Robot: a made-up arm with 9 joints. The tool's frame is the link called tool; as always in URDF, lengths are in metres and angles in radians. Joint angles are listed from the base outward. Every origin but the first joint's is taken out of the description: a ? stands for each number. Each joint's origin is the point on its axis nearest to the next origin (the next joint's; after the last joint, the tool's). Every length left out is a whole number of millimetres.
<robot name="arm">
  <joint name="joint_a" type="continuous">
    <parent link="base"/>
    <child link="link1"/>
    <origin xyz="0 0 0.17"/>
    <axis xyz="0 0 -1"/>
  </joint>
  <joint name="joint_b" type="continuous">
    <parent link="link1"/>
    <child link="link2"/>
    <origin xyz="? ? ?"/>
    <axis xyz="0 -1 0"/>
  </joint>
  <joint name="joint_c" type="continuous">
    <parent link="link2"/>
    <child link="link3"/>
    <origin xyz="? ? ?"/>
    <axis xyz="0 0 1"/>
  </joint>
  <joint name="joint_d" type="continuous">
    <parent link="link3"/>
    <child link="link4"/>
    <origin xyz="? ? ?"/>
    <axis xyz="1 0 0"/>
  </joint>
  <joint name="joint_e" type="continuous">
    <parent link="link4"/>
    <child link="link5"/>
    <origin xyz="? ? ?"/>
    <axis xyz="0 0 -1"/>
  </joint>
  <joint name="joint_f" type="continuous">
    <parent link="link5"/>
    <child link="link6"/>
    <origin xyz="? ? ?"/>
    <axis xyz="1 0 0"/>
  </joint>
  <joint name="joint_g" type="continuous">
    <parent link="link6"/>
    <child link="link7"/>
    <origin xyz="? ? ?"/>
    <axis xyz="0 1 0"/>
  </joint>
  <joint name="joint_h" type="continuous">
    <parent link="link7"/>
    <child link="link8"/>
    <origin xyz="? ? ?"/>
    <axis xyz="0 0 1"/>
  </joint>
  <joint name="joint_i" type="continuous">
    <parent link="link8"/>
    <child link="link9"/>
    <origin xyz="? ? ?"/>
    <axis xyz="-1 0 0"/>
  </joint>
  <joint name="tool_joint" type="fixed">
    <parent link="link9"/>
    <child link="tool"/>
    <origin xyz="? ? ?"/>
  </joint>
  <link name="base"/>
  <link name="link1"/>
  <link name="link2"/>
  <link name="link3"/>
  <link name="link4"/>
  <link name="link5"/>
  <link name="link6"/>
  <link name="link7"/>
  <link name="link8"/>
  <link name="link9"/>
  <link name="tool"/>
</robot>
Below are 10 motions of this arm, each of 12 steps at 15 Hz.
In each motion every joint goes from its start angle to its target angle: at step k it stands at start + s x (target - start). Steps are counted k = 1, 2, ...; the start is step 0. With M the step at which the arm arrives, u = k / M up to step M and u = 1 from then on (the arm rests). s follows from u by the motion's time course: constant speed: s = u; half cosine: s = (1 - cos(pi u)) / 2; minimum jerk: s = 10 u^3 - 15 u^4 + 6 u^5.
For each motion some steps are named. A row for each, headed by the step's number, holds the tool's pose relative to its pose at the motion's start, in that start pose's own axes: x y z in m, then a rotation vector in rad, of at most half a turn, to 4 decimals.
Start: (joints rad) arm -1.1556 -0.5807 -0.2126 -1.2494 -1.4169 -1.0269 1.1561 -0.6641 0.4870
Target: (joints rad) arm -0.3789 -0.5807 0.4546 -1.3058 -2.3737 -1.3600 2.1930 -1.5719 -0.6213
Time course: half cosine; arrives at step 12
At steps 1, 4, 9, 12:
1: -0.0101 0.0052 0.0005 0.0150 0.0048 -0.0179
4: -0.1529 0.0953 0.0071 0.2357 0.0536 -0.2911
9: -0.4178 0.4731 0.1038 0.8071 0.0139 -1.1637
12: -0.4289 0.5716 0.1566 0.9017 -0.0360 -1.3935

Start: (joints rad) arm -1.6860 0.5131 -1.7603 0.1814 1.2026 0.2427 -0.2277 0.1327 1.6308
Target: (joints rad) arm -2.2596 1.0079 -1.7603 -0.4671 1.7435 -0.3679 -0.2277 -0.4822 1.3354
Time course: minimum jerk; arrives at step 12
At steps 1, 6, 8, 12:
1: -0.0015 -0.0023 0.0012 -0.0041 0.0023 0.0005
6: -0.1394 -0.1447 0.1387 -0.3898 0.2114 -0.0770
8: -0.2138 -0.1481 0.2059 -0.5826 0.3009 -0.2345
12: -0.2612 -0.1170 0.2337 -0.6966 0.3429 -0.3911

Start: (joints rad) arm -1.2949 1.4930 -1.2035 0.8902 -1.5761 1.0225 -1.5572 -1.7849 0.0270
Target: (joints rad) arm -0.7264 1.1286 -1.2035 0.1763 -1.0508 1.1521 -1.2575 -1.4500 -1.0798
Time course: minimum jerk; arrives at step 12
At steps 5, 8, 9, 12:
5: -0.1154 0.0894 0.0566 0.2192 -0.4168 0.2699
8: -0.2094 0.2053 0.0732 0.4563 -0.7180 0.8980
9: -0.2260 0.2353 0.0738 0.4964 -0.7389 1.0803
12: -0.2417 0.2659 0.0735 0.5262 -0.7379 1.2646

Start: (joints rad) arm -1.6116 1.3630 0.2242 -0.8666 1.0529 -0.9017 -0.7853 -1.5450 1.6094
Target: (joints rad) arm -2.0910 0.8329 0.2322 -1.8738 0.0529 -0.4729 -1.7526 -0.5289 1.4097
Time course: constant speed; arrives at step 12
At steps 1, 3, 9, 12:
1: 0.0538 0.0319 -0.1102 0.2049 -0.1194 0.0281
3: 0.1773 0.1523 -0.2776 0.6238 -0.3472 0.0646
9: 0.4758 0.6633 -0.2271 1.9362 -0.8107 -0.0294
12: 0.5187 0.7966 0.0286 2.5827 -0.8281 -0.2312

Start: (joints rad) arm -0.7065 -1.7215 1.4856 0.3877 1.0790 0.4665 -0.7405 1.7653 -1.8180
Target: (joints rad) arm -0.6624 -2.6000 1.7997 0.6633 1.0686 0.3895 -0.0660 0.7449 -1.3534
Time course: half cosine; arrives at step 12
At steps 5, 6, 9, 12:
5: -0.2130 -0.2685 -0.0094 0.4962 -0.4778 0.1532
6: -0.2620 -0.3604 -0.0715 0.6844 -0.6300 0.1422
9: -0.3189 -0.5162 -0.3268 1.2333 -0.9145 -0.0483
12: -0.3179 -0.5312 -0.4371 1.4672 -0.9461 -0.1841

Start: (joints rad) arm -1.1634 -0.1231 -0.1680 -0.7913 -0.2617 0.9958 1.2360 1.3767 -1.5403
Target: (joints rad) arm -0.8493 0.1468 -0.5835 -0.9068 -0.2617 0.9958 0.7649 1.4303 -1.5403
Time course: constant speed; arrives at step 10
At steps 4, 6, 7, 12:
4: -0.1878 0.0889 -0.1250 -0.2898 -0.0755 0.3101
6: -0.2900 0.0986 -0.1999 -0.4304 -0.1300 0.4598
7: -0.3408 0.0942 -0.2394 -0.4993 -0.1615 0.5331
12: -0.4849 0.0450 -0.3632 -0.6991 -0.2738 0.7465

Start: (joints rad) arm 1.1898 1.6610 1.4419 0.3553 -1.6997 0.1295 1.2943 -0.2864 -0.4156
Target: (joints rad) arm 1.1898 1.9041 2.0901 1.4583 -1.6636 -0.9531 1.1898 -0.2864 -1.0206
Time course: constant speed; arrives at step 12
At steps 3, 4, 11, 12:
3: -0.2183 0.1079 -0.0569 0.0358 -0.3407 -0.0156
4: -0.2828 0.1298 -0.0956 0.0685 -0.4526 -0.0016
11: -0.5449 0.1257 -0.4794 0.5851 -1.0968 0.2481
12: -0.5573 0.1174 -0.5336 0.6963 -1.1600 0.2877

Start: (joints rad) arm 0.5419 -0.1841 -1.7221 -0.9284 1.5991 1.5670 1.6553 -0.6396 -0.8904
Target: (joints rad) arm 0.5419 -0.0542 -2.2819 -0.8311 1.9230 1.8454 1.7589 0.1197 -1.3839
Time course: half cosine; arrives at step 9
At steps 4, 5, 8, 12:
4: 0.0540 -0.1425 -0.0630 0.3672 0.1045 0.2698
5: 0.0753 -0.1750 -0.0953 0.4880 0.1473 0.3926
8: 0.1096 -0.1904 -0.1578 0.6681 0.2504 0.6634
12: 0.1111 -0.1887 -0.1619 0.6769 0.2593 0.6838

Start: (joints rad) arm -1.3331 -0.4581 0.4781 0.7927 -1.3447 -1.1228 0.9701 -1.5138 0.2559
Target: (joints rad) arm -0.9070 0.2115 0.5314 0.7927 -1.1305 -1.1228 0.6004 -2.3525 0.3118
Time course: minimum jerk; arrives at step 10
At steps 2, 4, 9, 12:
2: -0.0362 0.0066 -0.0159 0.0197 -0.0028 -0.0867
4: -0.1822 0.0766 -0.0893 0.1153 -0.0116 -0.4690
9: -0.3353 0.4438 -0.2679 0.4516 -0.0289 -1.3813
12: -0.3348 0.4490 -0.2699 0.4570 -0.0293 -1.3918

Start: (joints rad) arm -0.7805 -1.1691 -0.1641 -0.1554 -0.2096 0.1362 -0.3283 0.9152 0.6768
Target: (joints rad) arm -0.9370 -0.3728 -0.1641 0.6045 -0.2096 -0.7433 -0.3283 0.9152 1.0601
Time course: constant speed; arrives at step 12
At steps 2, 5, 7, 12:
2: 0.0283 0.0138 0.0923 -0.2174 -0.0620 -0.0195
5: 0.0553 0.0587 0.2276 -0.5421 -0.1505 -0.0630
7: 0.0629 0.1039 0.3118 -0.7561 -0.2065 -0.1028
12: 0.0467 0.2600 0.4836 -1.2732 -0.3352 -0.2467

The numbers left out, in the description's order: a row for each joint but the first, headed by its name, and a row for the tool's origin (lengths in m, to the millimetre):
joint_b: 0.246 -0.105 0
joint_c: 0.172 0 -0.157
joint_d: 0.015 0.064 0
joint_e: 0 0.088 -0.212
joint_f: -0.021 0.011 0
joint_g: 0 0.041 0.097
joint_h: 0.018 0 0.369
joint_i: -0.103 -0.346 0
tool: 0 -0.083 0.104

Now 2 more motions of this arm.
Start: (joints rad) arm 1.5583 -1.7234 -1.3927 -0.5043 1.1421 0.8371 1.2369 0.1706 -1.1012
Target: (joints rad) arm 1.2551 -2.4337 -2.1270 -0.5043 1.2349 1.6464 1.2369 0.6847 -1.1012
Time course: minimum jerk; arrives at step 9
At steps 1, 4, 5, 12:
1: 0.0013 -0.0024 0.0034 0.0005 0.0021 0.0148
4: 0.0577 -0.0174 0.1175 -0.0719 0.1003 0.5440
5: 0.0778 0.0317 0.1726 -0.1886 0.1729 0.8395
12: 0.0272 0.2076 0.2299 -0.5831 0.3392 1.3663

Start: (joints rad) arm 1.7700 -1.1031 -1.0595 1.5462 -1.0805 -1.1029 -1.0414 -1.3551 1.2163
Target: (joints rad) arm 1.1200 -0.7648 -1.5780 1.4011 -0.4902 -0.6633 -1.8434 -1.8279 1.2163
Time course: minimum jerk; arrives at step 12
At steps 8, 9, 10, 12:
8: -0.3453 0.2168 -0.1002 0.7057 0.5616 -0.2594
9: -0.3966 0.2529 -0.0787 0.8025 0.6527 -0.3019
10: -0.4285 0.2755 -0.0600 0.8644 0.7119 -0.3305
12: -0.4448 0.2871 -0.0488 0.8967 0.7430 -0.3458

